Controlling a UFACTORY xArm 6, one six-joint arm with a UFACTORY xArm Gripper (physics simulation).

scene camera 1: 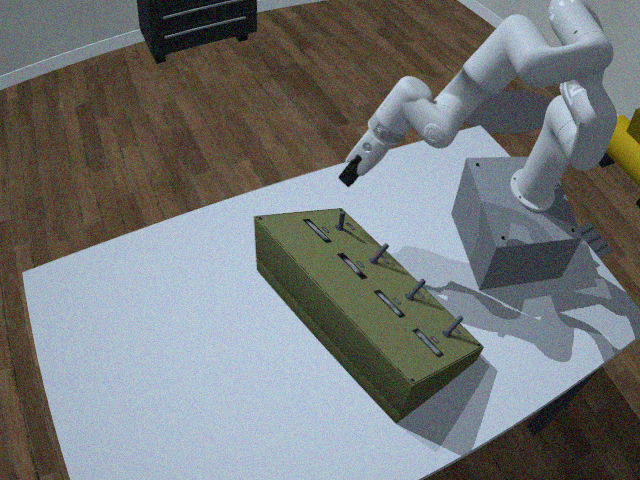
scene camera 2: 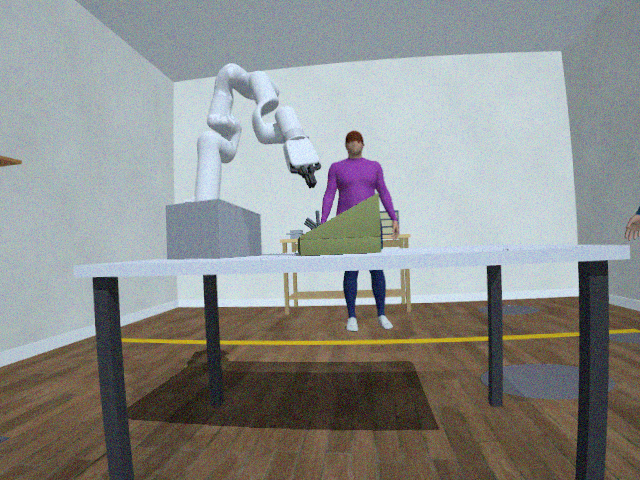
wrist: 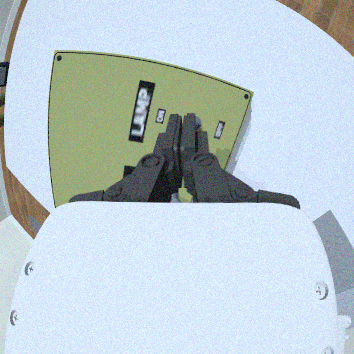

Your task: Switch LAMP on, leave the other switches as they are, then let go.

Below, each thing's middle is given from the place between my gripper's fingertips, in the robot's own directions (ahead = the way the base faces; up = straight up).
Labels:
My hand is 20 cm to the right of the olive switch panel (scene camera 1: 396, 346), 14 cm above it and 7 cm short of it.

